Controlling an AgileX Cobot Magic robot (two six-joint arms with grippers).
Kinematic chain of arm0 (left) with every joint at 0, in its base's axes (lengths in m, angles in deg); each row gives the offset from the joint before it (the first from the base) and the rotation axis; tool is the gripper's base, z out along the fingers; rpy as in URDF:
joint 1: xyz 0 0 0.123 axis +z
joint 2: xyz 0 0 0 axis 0.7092 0.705 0
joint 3: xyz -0.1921 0.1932 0.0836 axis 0.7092 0.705 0
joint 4: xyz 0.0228 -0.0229 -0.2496 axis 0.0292 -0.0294 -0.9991
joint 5: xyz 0 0 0 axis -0.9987 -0.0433 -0.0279
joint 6: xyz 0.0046 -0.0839 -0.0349 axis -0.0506 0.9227 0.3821
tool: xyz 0 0 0 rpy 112.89 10.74 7.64
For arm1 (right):
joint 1: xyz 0 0 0.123 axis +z
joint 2: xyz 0 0 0 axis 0.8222 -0.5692 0
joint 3: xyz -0.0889 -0.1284 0.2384 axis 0.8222 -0.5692 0
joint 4: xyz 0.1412 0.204 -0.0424 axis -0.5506 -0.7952 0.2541
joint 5: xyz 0 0 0 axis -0.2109 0.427 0.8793
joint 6: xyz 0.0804 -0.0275 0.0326 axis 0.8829 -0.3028 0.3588
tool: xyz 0 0 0 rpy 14.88 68.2 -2.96
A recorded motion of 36 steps. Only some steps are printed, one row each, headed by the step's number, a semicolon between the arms.
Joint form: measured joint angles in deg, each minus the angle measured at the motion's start. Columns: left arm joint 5, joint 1, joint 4, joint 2, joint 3, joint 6; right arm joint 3, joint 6, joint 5, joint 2, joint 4, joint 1.
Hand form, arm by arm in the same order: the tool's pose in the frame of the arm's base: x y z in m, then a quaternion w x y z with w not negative. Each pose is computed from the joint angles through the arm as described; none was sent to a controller.
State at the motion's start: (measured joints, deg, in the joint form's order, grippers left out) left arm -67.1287 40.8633 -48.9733 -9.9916 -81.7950 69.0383; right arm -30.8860 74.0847 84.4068 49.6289 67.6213 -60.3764
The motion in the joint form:
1: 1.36 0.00 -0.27 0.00 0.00 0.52; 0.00 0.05 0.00 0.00 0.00 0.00
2: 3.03 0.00 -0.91 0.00 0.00 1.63; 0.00 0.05 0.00 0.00 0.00 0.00
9: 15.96 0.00 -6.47 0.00 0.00 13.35; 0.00 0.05 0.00 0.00 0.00 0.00
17: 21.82 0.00 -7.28 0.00 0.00 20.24; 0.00 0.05 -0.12 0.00 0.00 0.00
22: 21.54 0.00 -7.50 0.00 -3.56 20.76; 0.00 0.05 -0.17 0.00 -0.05 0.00
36: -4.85 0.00 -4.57 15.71 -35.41 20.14; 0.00 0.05 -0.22 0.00 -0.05 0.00
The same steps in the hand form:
1: 0.0562 -0.0043 0.2046 0.73184 0.02687 0.68044 -0.02624; 0.0565 -0.0052 0.1991 0.71163 0.07694 0.69819 0.01349
2: 0.0560 -0.0039 0.2072 0.74117 0.01482 0.67015 -0.03662; 0.0565 -0.0052 0.1991 0.71163 0.07694 0.69819 0.01349
9: 0.0521 0.0012 0.2267 0.79813 -0.09470 0.57746 -0.14339; 0.0565 -0.0052 0.1991 0.71163 0.07694 0.69819 0.01349
17: 0.0489 0.0039 0.2350 0.81564 -0.13534 0.52768 -0.19484; 0.0565 -0.0052 0.1993 0.71237 0.07683 0.69746 0.01353
22: 0.0437 0.0043 0.2550 0.82871 -0.13487 0.50296 -0.20513; 0.0565 -0.0052 0.1994 0.71267 0.07707 0.69712 0.01388
36: 0.0440 -0.0053 0.3825 0.78237 -0.09060 0.58243 -0.20116; 0.0565 -0.0052 0.1995 0.71297 0.07703 0.69681 0.01390

